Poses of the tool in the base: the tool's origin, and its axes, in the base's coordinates. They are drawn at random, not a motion.
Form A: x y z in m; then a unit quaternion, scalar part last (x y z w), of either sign.
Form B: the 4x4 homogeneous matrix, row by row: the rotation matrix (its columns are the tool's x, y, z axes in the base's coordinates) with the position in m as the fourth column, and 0 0 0 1 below. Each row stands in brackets. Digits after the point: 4 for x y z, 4 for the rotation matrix.
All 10 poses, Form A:
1: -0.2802 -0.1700 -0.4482 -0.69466 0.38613 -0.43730 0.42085
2: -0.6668 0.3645 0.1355 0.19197 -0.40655 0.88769 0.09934
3: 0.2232 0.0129 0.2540 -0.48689 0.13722 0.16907 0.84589
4: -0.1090 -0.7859 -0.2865 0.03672 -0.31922 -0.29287 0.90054
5: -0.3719 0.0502 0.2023 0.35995 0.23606 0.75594 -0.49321
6: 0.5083 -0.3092 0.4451 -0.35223 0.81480 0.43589 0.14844
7: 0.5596 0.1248 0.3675 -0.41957 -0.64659 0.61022 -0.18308
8: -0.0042 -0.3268 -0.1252 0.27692 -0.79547 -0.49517 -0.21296
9: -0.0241 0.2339 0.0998 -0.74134 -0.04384 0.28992 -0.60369
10: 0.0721 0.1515 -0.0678 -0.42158 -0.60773 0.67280 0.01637
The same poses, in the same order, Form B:
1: [[0.3193 -0.1684 0.9326 -0.2802], [-0.9045 -0.3476 0.2470 -0.1700], [0.2825 -0.9224 -0.2633 -0.4482], [0 0 0 1]]
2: [[-0.9066 -0.3325 0.2600 -0.6668], [0.0203 -0.6497 -0.7599 0.3645], [0.4216 -0.6836 0.5957 0.1355], [0 0 0 1]]
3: [[0.9052 -0.4196 0.0675 0.2232], [0.1524 0.4687 0.8701 0.0129], [-0.3968 -0.7773 0.4882 0.2540], [0 0 0 1]]
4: [[0.6246 0.5040 -0.5965 -0.1090], [-0.5509 0.8258 0.1208 -0.7859], [0.5534 0.2531 0.7935 -0.2865], [0 0 0 1]]
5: [[-0.2544 0.9156 0.3114 -0.3719], [-0.5757 -0.4020 0.7120 0.0502], [0.7771 0.0018 0.6294 0.2023], [0 0 0 1]]
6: [[-0.7078 -0.7034 -0.0652 0.5083], [-0.4446 0.3719 0.8149 -0.3092], [-0.5490 0.6058 -0.5759 0.4451], [0 0 0 1]]
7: [[-0.5809 0.7660 -0.2753 0.5596], [0.3191 -0.0968 -0.9427 0.1248], [-0.7488 -0.6355 -0.1882 0.3675], [0 0 0 1]]
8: [[-0.7559 -0.6515 0.0646 -0.0042], [-0.2297 0.3562 0.9057 -0.3268], [-0.6131 0.6698 -0.4189 -0.1252], [0 0 0 1]]
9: [[0.8280 0.4150 -0.3769 -0.0241], [-0.2850 -0.2673 -0.9205 0.2339], [-0.4828 0.8697 -0.1030 0.0998], [0 0 0 1]]
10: [[-0.6440 0.4904 -0.5872 0.0721], [0.5344 -0.2608 -0.8040 0.1515], [-0.5474 -0.8316 -0.0941 -0.0678], [0 0 0 1]]
